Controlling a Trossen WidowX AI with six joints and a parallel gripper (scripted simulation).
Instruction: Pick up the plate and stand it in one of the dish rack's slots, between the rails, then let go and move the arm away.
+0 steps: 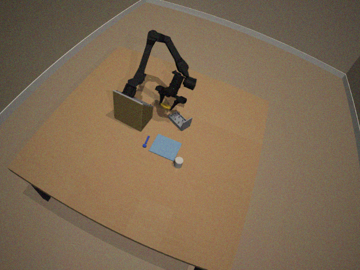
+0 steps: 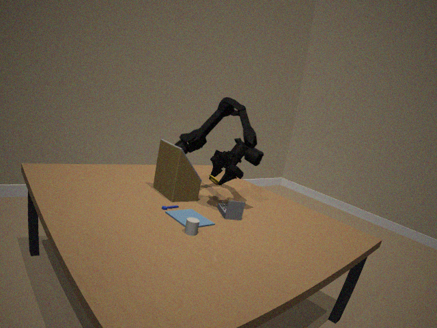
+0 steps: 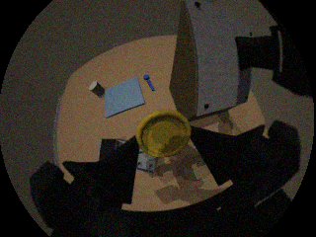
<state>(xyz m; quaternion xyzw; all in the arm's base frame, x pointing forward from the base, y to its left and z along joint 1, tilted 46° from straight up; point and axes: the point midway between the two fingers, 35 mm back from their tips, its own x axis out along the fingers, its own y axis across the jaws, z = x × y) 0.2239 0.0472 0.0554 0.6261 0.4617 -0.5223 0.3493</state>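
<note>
Now: gripper tip 10 cm short of the grey dish rack, 2 cm to the right of it and 9 cm above it. The rest, counted from my gripper tip: blue spoon 4 cm behind, 20 cm to the right, 11 cm below; yellow plate 1 cm above; light blue mat 7 cm ahead, 19 cm to the right, 11 cm below.
</note>
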